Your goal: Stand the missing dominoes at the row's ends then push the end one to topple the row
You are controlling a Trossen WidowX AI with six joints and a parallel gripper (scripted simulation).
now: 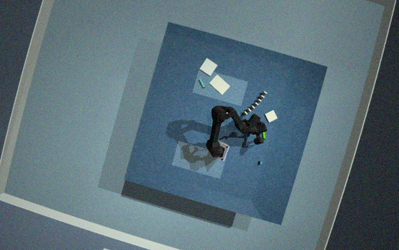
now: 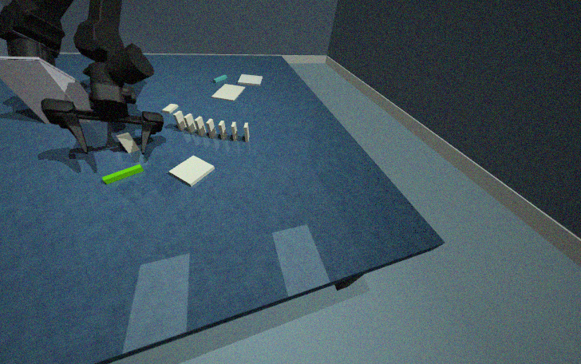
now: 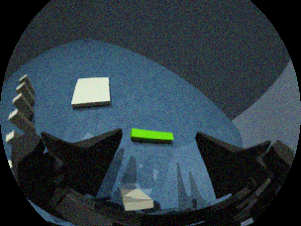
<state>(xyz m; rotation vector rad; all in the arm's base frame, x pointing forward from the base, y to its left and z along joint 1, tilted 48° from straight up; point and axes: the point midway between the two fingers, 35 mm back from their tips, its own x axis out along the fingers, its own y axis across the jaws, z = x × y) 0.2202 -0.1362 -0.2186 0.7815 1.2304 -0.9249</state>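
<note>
The green bar lies 20 mm to the right of my gripper tip and 40 mm below it. Also, from my gripper tip: teal bar: 230 mm ahead, 550 mm to the left, 40 mm below; then white square tile: 140 mm ahead, 30 mm to the right, 50 mm below; then teal cube: 220 mm behind, 60 mm to the right, 40 mm below.
</note>
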